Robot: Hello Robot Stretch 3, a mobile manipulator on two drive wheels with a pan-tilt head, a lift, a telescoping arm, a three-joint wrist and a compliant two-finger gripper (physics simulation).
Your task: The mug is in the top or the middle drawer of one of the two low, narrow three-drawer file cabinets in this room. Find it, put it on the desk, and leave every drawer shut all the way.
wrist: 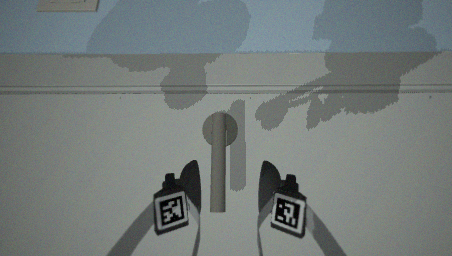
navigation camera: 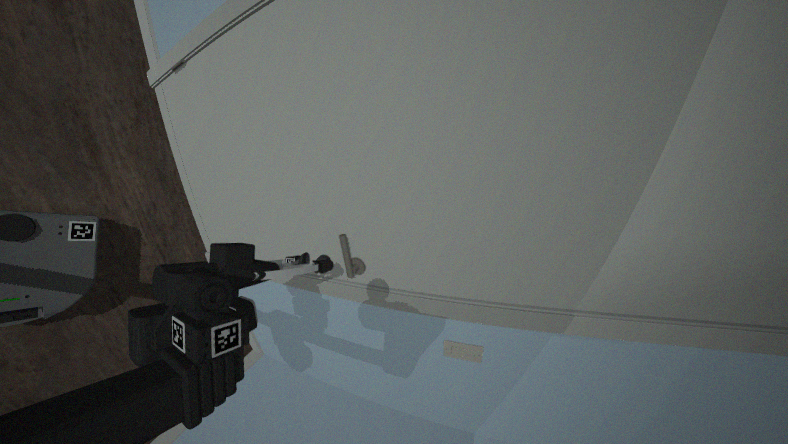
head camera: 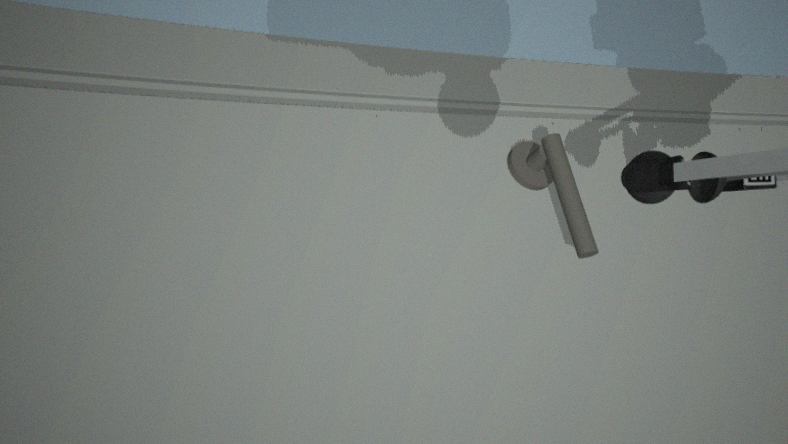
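Seen in the pictures: gripper, between the fingertips: (navigation camera: 319, 261) (head camera: 656, 179); robot's base, origin of its link: (navigation camera: 15, 226).
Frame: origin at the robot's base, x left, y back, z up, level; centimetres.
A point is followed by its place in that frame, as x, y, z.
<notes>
No mug, file cabinet or desk shows in these views. My gripper (head camera: 677, 176) {-42.1, 1.9, 91.0} (navigation camera: 313, 261) {-42.1, 1.9, 91.0} (wrist: 230, 178) {-42.1, 1.9, 91.0} is open, with nothing between its fingertips. It is in front of a pale grey door (head camera: 275, 303) {-51.7, -6.9, 119.9} (navigation camera: 468, 154) {-45.3, -21.5, 122.2} (wrist: 100, 175), close to a bar-shaped door handle (head camera: 570, 198) {-49.8, 0.8, 93.0} (navigation camera: 346, 253) {-49.6, 0.3, 93.1} (wrist: 218, 165). In the wrist view the handle's lower part appears between the two fingertips, nearer to the left one. In the head view the fingertips are to the right of the handle, with a gap.
The blue wall (head camera: 165, 11) {-64.8, 18.4, 125.8} (navigation camera: 358, 408) {-83.9, 75.5, 79.2} (wrist: 280, 25) adjoins the door's frame. A small beige plate (navigation camera: 463, 351) {-68.4, 28.4, 122.3} (wrist: 67, 5) is on that wall. Brown wood floor (navigation camera: 71, 110) {-7.5, -40.6, 0.0} and part of my grey base (navigation camera: 44, 253) {-5.7, 6.8, 16.0} show at the left of the navigation view. Shadows of my body fall on door and wall.
</notes>
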